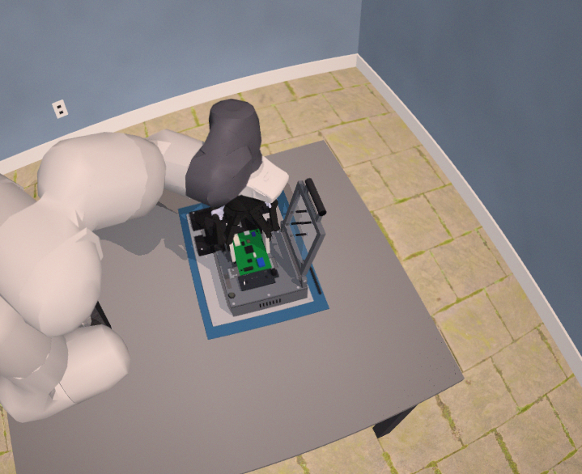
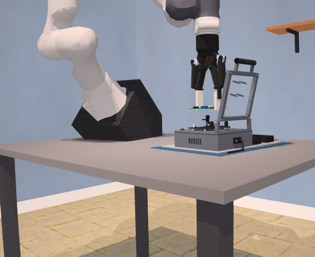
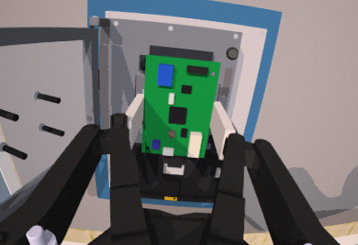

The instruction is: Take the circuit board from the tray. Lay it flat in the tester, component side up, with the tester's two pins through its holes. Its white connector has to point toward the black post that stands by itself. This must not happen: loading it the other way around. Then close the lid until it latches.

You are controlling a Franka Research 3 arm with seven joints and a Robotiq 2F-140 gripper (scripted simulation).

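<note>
The green circuit board is 20 mm below my hand. From my hand the other things lie so: black nest (80 mm below, 10 mm to the left, 10 mm ahead); then tester lid (130 mm ahead, 30 mm above, 10 mm to the right).
</note>
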